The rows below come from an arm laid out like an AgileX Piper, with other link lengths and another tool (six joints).
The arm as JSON. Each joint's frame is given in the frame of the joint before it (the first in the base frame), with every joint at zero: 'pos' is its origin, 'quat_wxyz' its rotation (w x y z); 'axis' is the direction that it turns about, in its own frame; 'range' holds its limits. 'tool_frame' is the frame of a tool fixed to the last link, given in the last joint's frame.
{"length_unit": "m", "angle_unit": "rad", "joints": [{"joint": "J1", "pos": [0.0, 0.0, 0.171], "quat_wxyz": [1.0, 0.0, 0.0, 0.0], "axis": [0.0, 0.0, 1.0], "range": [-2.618, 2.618]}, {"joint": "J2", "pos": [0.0, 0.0, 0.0], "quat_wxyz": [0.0, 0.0, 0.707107, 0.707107], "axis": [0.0, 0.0, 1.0], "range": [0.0, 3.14]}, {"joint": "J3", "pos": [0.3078, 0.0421, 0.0], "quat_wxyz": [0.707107, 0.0, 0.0, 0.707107], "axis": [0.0, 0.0, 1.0], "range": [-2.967, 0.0]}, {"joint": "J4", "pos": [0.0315, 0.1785, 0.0], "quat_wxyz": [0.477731, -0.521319, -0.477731, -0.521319], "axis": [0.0, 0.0, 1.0], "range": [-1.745, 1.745]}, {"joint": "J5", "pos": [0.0, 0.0, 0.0], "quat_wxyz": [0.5, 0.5, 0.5, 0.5], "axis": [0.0, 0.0, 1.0], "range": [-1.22, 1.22]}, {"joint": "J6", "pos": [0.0, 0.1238, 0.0], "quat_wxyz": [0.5, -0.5, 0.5, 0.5], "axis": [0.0, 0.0, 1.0], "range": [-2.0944, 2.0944]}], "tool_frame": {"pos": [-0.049, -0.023, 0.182], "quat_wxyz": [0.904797, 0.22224, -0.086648, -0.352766]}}
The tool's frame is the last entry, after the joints.
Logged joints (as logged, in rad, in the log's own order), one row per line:
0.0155 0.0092 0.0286 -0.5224 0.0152 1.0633
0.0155 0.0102 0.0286 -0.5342 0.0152 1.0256
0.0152 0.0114 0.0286 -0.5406 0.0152 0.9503
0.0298 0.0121 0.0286 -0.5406 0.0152 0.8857
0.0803 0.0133 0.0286 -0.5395 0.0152 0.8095
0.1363 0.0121 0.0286 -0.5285 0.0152 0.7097
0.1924 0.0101 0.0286 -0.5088 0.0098 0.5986
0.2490 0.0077 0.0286 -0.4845 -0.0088 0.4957
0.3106 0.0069 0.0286 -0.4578 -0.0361 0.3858
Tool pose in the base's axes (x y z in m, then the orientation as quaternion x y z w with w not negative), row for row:
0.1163 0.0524 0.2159 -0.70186 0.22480 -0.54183 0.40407
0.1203 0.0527 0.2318 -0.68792 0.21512 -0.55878 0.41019
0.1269 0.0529 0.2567 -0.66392 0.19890 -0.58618 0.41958
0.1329 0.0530 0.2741 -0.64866 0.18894 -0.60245 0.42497
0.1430 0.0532 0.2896 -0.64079 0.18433 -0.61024 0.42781
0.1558 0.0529 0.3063 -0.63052 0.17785 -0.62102 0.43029
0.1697 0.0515 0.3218 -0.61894 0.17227 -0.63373 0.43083
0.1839 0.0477 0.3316 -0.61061 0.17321 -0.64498 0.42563
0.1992 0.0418 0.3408 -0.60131 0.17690 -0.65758 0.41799
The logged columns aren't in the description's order. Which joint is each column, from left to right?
Columns, left to right: J2, J4, J6, J3, J1, J5.
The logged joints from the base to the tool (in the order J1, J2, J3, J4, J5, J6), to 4 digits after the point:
0.0152 0.0155 -0.5224 0.0092 1.0633 0.0286
0.0152 0.0155 -0.5342 0.0102 1.0256 0.0286
0.0152 0.0152 -0.5406 0.0114 0.9503 0.0286
0.0152 0.0298 -0.5406 0.0121 0.8857 0.0286
0.0152 0.0803 -0.5395 0.0133 0.8095 0.0286
0.0152 0.1363 -0.5285 0.0121 0.7097 0.0286
0.0098 0.1924 -0.5088 0.0101 0.5986 0.0286
-0.0088 0.2490 -0.4845 0.0077 0.4957 0.0286
-0.0361 0.3106 -0.4578 0.0069 0.3858 0.0286

